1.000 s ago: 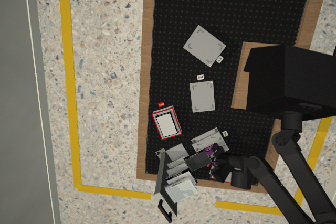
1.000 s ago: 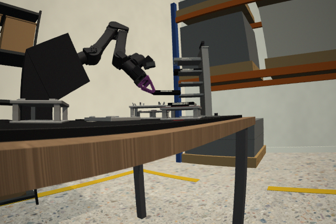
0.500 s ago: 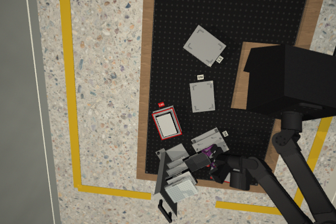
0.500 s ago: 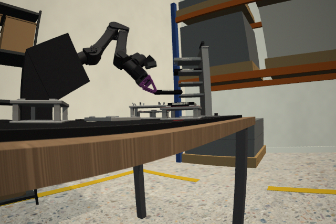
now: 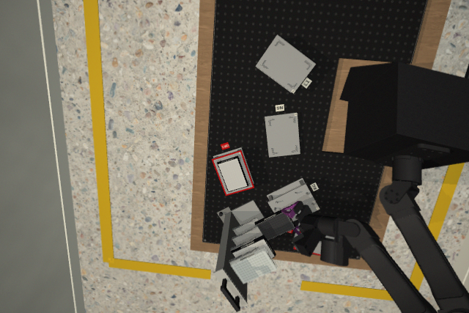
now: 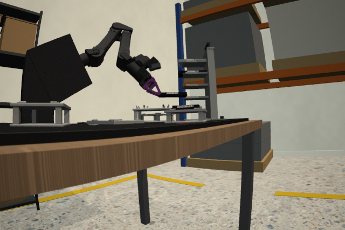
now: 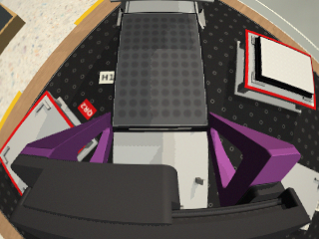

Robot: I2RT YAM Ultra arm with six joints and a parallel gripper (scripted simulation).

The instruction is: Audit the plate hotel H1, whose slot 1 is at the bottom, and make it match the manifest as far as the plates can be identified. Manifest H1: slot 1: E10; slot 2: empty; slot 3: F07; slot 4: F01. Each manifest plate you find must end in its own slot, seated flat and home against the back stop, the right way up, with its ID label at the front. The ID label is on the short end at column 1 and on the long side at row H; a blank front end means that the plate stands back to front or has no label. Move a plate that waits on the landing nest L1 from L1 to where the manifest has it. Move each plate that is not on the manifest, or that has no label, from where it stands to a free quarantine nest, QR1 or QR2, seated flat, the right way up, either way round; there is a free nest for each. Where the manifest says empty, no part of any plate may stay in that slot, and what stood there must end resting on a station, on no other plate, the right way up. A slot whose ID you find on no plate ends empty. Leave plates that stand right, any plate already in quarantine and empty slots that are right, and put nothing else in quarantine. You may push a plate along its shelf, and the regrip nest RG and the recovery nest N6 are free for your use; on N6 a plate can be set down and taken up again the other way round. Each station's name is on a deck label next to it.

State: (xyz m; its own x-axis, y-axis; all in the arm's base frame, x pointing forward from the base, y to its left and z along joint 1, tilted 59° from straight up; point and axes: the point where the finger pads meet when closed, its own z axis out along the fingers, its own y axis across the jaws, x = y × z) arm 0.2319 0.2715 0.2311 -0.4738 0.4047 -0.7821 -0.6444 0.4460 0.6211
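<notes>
The regrip nest RG lies 20 mm behind my hand, 20 mm to the right of it and 70 mm below it. From my hand the other things lie so: quarantine nest QR2: 160 mm behind, 130 mm to the left, 90 mm below; then H1 deck label: 10 mm ahead, 140 mm to the left, 120 mm below; then white well plate: 120 mm ahead, 100 mm to the left, 140 mm above.
</notes>
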